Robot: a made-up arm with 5 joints.
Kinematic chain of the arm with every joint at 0, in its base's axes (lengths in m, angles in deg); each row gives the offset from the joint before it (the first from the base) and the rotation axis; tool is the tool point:
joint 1: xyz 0 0 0.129 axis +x
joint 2: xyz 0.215 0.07 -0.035 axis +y
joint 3: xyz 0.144 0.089 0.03 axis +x
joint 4: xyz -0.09 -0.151 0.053 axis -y
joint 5: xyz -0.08 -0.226 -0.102 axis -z
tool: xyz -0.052 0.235 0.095
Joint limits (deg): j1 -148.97..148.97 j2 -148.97..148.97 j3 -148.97..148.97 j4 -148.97..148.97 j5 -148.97..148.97
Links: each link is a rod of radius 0.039 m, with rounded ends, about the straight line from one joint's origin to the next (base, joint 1, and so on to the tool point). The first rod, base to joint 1, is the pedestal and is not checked.
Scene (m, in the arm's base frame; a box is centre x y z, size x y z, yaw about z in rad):
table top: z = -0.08
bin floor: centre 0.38 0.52 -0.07 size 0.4 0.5 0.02 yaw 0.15
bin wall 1: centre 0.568 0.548 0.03 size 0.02 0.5 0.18 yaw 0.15
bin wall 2: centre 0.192 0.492 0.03 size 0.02 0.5 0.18 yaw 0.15
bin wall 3: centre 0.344 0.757 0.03 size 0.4 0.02 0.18 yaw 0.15
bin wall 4: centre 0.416 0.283 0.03 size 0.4 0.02 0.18 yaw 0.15
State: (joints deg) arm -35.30 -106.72 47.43 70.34 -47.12
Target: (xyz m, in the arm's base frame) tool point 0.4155 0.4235 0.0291
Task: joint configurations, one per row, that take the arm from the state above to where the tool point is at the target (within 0.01 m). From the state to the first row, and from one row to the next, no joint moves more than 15 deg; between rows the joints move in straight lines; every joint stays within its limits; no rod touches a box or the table.
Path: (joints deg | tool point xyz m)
1: -22.74 -118.65 45.08 80.58 -61.99 | 0.5367 0.1689 0.2230
2: -10.18 -130.58 42.72 90.81 -76.87 | 0.4917 0.1155 0.4012
3: -16.51 -128.80 54.03 90.38 -72.27 | 0.4980 0.2372 0.3440
4: -22.85 -127.02 65.33 89.95 -67.67 | 0.4862 0.3339 0.2547
5: -29.19 -125.24 76.64 89.52 -63.08 | 0.4578 0.3973 0.1453
6: -35.53 -123.46 87.94 89.09 -58.48 | 0.4155 0.4235 0.0291

